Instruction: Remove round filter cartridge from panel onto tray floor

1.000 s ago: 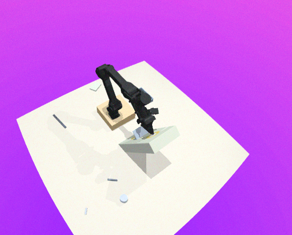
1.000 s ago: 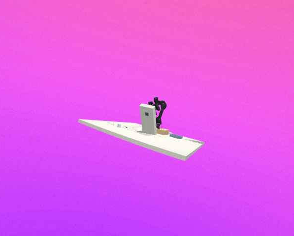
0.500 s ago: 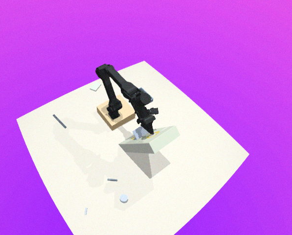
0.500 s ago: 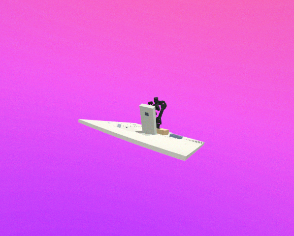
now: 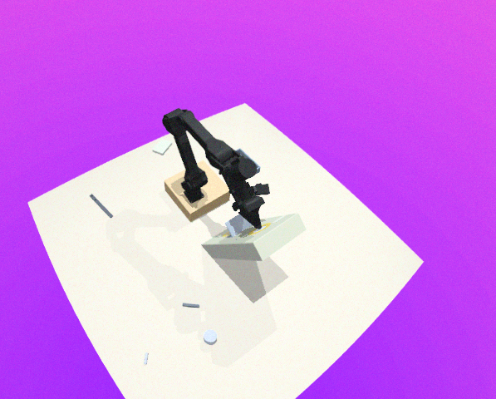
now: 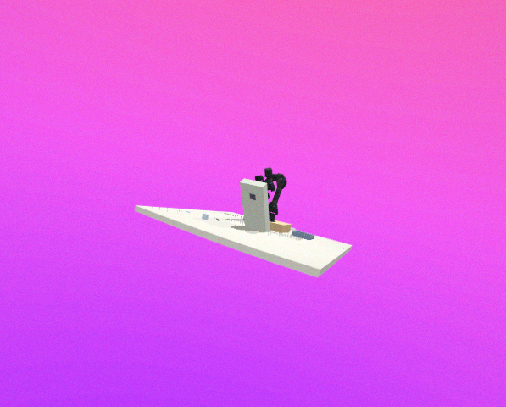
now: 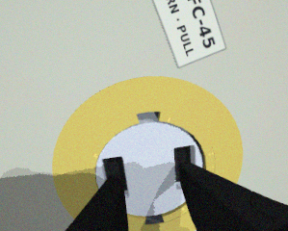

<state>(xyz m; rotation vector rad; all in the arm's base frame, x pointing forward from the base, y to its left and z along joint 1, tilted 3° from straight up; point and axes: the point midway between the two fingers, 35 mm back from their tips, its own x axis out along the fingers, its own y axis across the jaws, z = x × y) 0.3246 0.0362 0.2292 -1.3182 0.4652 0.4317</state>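
Now: gripper tip 20 mm short of the round filter cartridge and 10 mm above it. The rest, counted from my gripper tip: blue tray 440 mm behind, 260 mm below, 250 mm to the left; short bar 270 mm to the right, 260 mm below, 30 mm ahead; grey service panel 80 mm below, 30 mm behind.
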